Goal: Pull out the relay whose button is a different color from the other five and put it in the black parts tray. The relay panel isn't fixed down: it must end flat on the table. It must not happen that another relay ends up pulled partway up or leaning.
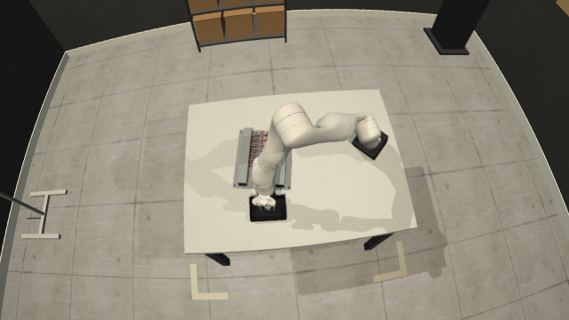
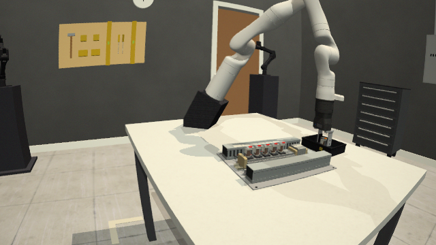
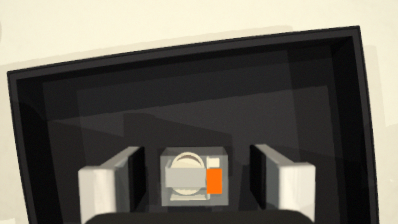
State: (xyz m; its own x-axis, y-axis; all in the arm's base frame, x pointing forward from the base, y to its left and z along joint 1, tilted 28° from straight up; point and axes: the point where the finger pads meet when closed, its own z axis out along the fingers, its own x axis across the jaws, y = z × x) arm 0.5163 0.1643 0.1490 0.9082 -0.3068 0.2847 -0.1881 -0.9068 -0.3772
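Now: the clear relay 10 mm below my hand. Round my hand: black parts tray (20 mm below); then relay panel (260 mm to the right, 20 mm behind, 10 mm below).
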